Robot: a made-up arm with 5 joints.
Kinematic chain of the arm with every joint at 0, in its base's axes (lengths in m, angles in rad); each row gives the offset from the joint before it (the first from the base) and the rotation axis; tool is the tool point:
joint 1: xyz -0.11 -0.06 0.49 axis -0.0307 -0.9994 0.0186
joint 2: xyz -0.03 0 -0.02 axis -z
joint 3: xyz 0 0.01 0.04 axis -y
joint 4: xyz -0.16 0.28 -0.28 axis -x
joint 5: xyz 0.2 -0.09 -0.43 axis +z
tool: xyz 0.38 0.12 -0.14
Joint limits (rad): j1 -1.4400..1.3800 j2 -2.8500..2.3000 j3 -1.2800..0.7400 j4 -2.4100..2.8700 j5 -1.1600..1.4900
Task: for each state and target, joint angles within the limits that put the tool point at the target. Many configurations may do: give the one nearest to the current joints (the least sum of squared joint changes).
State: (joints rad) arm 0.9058 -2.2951 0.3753 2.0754 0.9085
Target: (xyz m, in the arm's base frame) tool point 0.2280 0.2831 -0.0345
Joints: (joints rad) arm 0.7922 -2.4580 0.2450 1.3814 1.0098
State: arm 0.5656 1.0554 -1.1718 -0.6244 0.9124
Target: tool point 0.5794 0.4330 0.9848
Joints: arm 0.9164 1.3999 -1.2118 -0.9122 1.0439
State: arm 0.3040 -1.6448 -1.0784 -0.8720 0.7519
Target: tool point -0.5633 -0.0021 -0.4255
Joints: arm 0.7011 -1.3662 -0.8998 -1.0712 0.6508
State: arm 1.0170 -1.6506 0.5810 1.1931 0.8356
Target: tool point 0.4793 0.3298 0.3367
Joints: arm 1.0606 -1.5496 0.3560 1.3151 0.9485
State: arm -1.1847 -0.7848 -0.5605 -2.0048 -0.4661
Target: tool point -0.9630 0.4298 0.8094
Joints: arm -0.9013 -1.1215 -0.8020 -1.8453 -0.4836
